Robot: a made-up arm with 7 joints. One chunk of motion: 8 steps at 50 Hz.
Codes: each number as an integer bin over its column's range. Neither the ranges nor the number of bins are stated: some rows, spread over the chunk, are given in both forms.
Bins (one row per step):
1: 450 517 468 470 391 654
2: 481 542 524 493 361 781
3: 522 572 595 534 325 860
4: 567 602 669 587 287 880
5: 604 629 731 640 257 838
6: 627 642 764 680 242 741
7: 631 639 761 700 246 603
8: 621 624 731 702 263 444
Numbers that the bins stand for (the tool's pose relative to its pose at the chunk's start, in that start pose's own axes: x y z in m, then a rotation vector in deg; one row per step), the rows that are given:
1: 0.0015 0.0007 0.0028 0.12 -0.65 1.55
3: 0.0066 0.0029 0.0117 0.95 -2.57 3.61
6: 0.0139 0.0057 0.0235 2.85 -4.97 2.42
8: 0.0135 0.0050 0.0212 3.14 -4.37 -0.56
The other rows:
2: 0.0037 0.0017 0.0067 0.42 -1.52 2.82
4: 0.0097 0.0041 0.0169 1.64 -3.67 3.81
5: 0.0123 0.0052 0.0212 2.33 -4.54 3.39
7: 0.0142 0.0056 0.0233 3.11 -4.86 1.04

